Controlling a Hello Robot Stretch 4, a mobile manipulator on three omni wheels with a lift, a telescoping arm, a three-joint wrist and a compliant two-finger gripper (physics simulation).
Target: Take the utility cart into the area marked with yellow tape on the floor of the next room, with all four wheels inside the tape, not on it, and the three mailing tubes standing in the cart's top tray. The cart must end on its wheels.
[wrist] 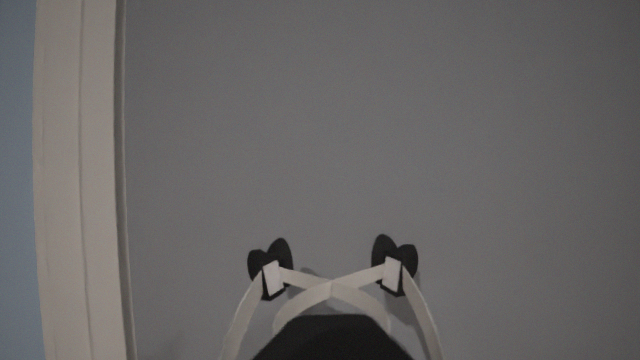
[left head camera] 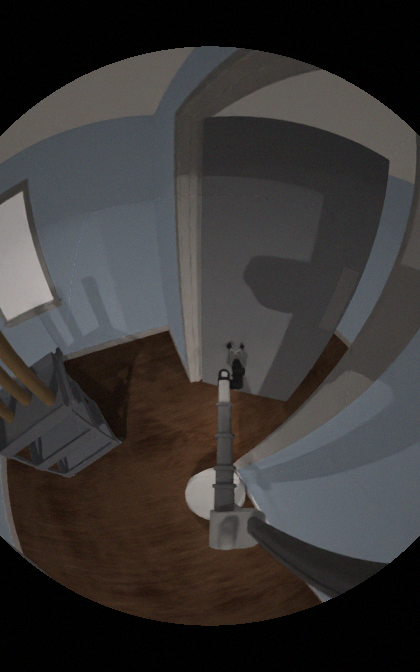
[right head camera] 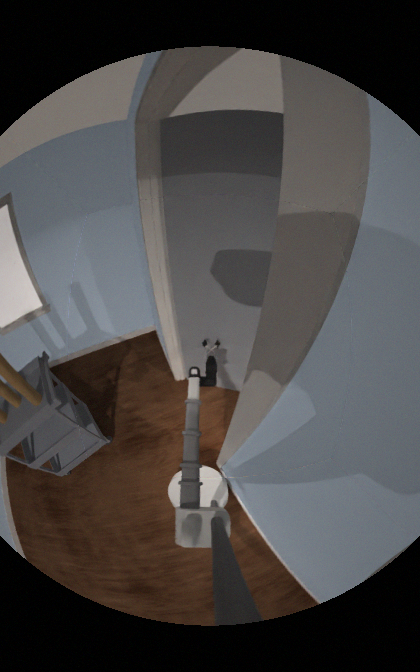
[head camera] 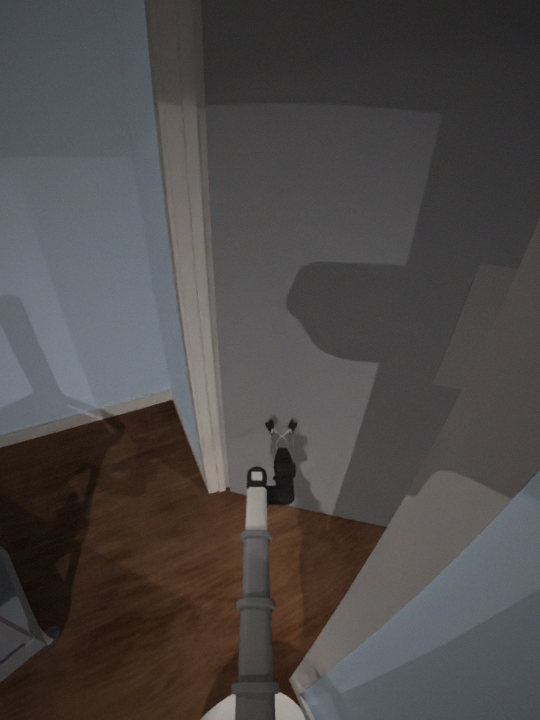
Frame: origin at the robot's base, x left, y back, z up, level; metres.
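Seen in the pictures: gripper, fingertip midpoint: (wrist: 332, 256) (left head camera: 234, 343) (right head camera: 210, 340) (head camera: 281, 420).
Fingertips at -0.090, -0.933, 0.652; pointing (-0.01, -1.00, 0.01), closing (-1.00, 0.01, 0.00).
Observation:
A point is followed by its place in that frame, as x, y, z.
The grey utility cart (head camera: 20, 601) @(0.879, -0.409, 0.186) (left head camera: 40, 431) @(0.925, -0.120, 0.772) (right head camera: 31, 426) @(0.902, -0.146, 0.777) stands upright on the wood floor, left of my arm and apart from it. Three brown mailing tubes (left head camera: 27, 370) @(0.919, -0.338, 1.019) (right head camera: 22, 382) @(0.917, -0.332, 0.945) stand leaning in its top tray; their upper ends are cut off by the view. My gripper (head camera: 281, 424) @(-0.090, -0.933, 0.652) (left head camera: 235, 345) @(-0.090, -0.933, 0.652) (right head camera: 211, 343) @(-0.090, -0.933, 0.652) (wrist: 332, 256) @(-0.090, -0.933, 0.652) is open and empty, fingers spread, at the lower part of a grey door (head camera: 290, 203) @(-0.077, -0.980, 1.406) (left head camera: 260, 225) @(-0.136, -0.964, 1.403) (right head camera: 220, 210) @(-0.130, -0.966, 1.445) (wrist: 350, 125) @(-0.111, -0.971, 0.758). Whether the fingertips touch it I cannot tell. The yellow tape does not show.
The door stands ajar, with floor (left head camera: 320, 370) @(-1.254, -1.176, -0.027) and blue wall showing past its right edge. A pale door frame (head camera: 188, 261) @(0.219, -1.041, 1.224) (left head camera: 187, 250) @(0.214, -1.044, 1.230) (wrist: 80, 175) @(0.208, -1.047, 0.729) is left of it, another jamb (right head camera: 310, 240) @(-0.140, -0.206, 1.500) right. Blue walls run both sides; my arm (head camera: 255, 633) @(0.000, -0.242, 0.758) extends through the doorway.

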